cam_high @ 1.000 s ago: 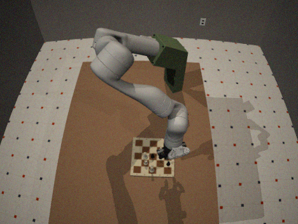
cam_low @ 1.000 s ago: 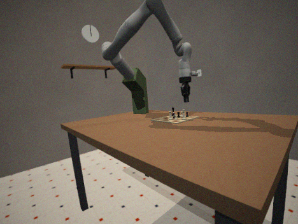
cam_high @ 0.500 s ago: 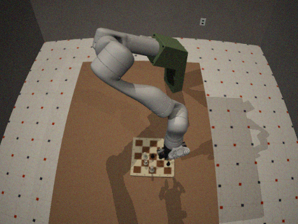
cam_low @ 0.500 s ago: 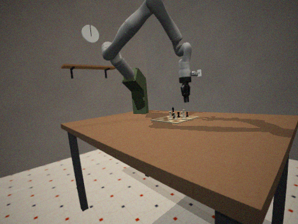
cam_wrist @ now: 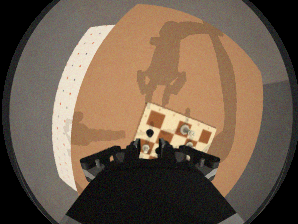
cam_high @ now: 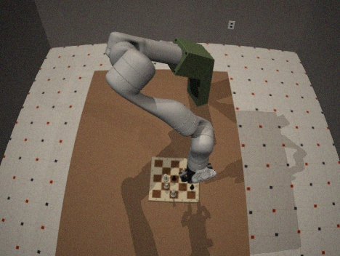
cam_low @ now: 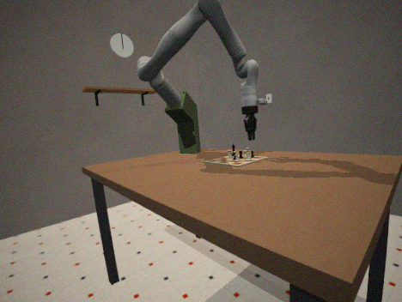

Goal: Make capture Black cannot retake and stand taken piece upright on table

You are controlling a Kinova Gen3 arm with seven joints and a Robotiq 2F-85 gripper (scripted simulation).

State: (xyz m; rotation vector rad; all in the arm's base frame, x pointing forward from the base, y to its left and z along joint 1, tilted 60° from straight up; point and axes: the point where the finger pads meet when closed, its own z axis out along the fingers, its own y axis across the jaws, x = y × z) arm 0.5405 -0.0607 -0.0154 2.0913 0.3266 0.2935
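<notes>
Now: hand 60 mm past the chessboard, 70 mm to the left of it and 100 mm above it. From my hand the other things lie so: tall black piece: 110 mm behind, 20 mm to the left, 70 mm below.
</notes>
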